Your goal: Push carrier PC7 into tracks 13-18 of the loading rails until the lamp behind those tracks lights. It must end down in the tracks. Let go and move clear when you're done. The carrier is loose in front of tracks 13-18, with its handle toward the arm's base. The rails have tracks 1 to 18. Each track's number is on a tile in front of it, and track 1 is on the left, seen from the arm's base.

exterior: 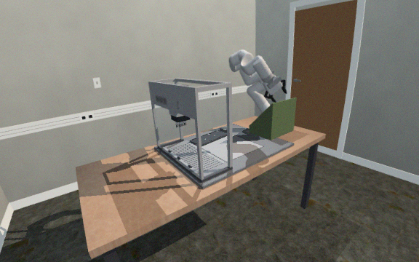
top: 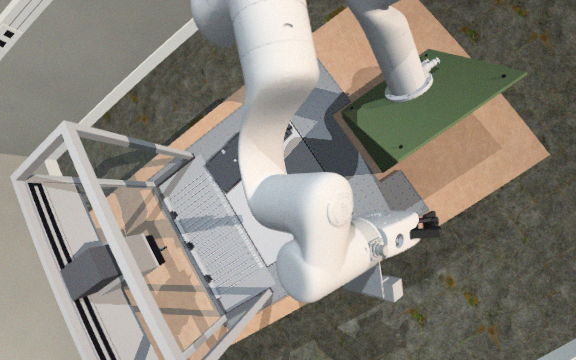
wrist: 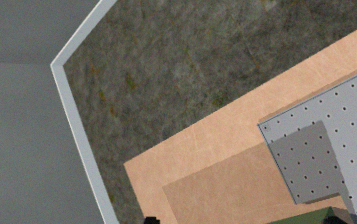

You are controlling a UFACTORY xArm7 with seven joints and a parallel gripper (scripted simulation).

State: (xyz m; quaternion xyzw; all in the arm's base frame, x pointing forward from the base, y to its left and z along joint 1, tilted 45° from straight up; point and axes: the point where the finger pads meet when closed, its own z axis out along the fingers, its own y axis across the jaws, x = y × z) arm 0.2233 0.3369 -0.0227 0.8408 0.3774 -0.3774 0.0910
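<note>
Now: hand 28 cm short of the carrier PC7, 42 cm to the left of it and 33 cm above it.
</note>
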